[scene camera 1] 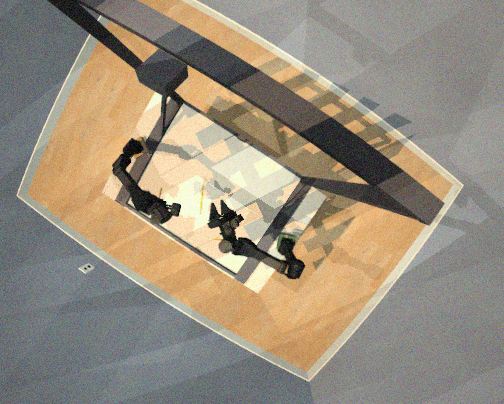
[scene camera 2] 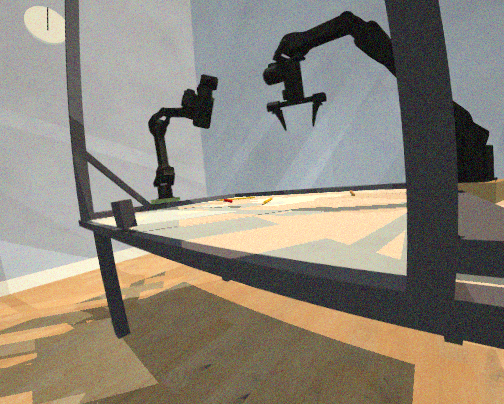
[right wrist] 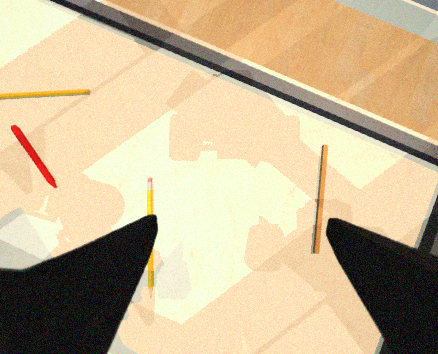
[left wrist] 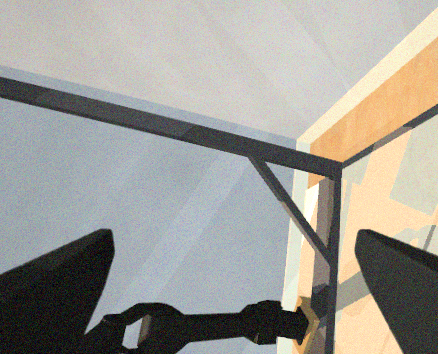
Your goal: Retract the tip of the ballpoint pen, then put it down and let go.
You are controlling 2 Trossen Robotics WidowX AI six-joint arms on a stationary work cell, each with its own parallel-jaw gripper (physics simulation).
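Frame: origin at the left arm's base, x right, y back, z down, level; centimetres.
Where they show: left gripper, fingertip midpoint: (scene camera 1: 216, 200) (scene camera 2: 205, 93) (left wrist: 235, 241); right gripper, fingertip midpoint: (scene camera 2: 299, 128) (right wrist: 241, 224); left arm's base at its link origin: (scene camera 1: 286, 243) (scene camera 2: 165, 198); right arm's base at its link origin: (scene camera 1: 137, 147) (scene camera 2: 470, 181) (left wrist: 300, 325).
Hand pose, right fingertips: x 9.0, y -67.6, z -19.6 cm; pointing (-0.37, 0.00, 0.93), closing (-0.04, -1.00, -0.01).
Observation:
Things, the pixels of their top centre, and the offset from my right fingertips.
- slim red pen at its top centre: (right wrist: 29, 155) (scene camera 2: 227, 199) dx -5.7, dy +31.9, dz +22.2 cm
- yellow pencil at its top centre: (right wrist: 149, 238) (scene camera 2: 267, 199) (scene camera 1: 201, 198) dx +6.2, dy +11.8, dz +22.6 cm
- plain yellow stick at its top centre: (right wrist: 31, 93) dx -16.3, dy +33.3, dz +22.7 cm
- orange-brown stick at its top centre: (right wrist: 321, 198) (scene camera 2: 351, 191) (scene camera 1: 158, 201) dx -1.5, dy -15.2, dz +22.7 cm
A slim red pen (right wrist: 34, 156) (scene camera 2: 228, 200) with a tapered end lies on the white tabletop, left of the right gripper's fingers in the right wrist view. Whether its tip is out cannot be made out. It does not show clearly in scene camera 1. My right gripper (right wrist: 241, 224) (scene camera 2: 300, 127) is open and empty, pointing down high above the table. My left gripper (left wrist: 235, 241) (scene camera 1: 218, 202) is open and empty, raised above the table and pointing level towards the frame and wall; its fingers are hard to make out in scene camera 2.
A yellow pencil (right wrist: 150, 200) (scene camera 1: 202, 199) (scene camera 2: 268, 201) lies partly behind a right finger in the right wrist view. A plain yellow stick (right wrist: 45, 94) lies beyond the pen. An orange-brown stick (right wrist: 320, 195) (scene camera 2: 352, 193) (scene camera 1: 161, 192) lies at the right. Dark frame posts (scene camera 2: 425, 150) rise at the table's edges.

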